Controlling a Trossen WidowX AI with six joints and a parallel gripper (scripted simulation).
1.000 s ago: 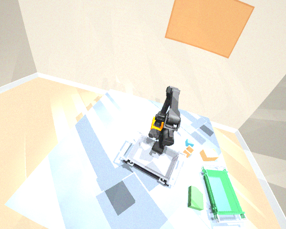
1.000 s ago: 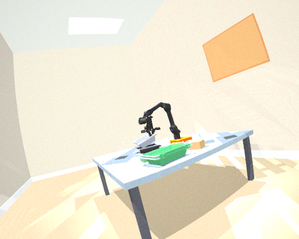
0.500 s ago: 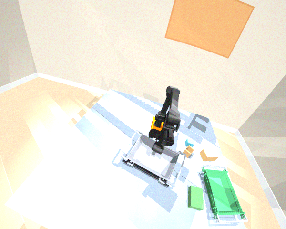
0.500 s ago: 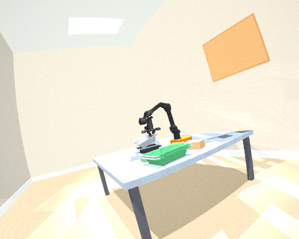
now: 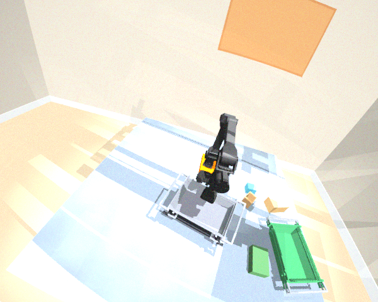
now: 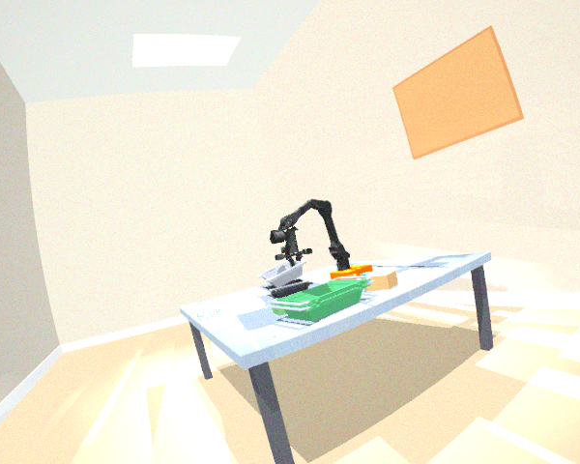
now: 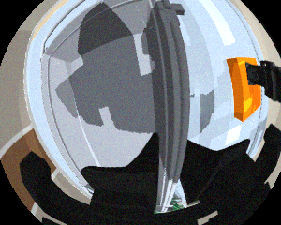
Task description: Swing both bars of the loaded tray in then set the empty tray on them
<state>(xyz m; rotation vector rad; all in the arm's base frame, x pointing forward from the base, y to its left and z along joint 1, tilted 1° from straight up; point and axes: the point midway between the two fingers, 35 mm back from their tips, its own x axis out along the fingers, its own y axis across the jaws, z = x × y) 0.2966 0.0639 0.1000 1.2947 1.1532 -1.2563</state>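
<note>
Right now the clear tray is 80 mm ahead of my gripper tip, 10 mm to the right of it and 10 mm above it. From my gripper tip the other things lie so: green block (330 mm to the left, 170 mm ahead, 90 mm below); tan wedge (430 mm to the left, 200 mm behind, 80 mm below); cyan block (260 mm behind, 250 mm to the left, 90 mm below).
</note>
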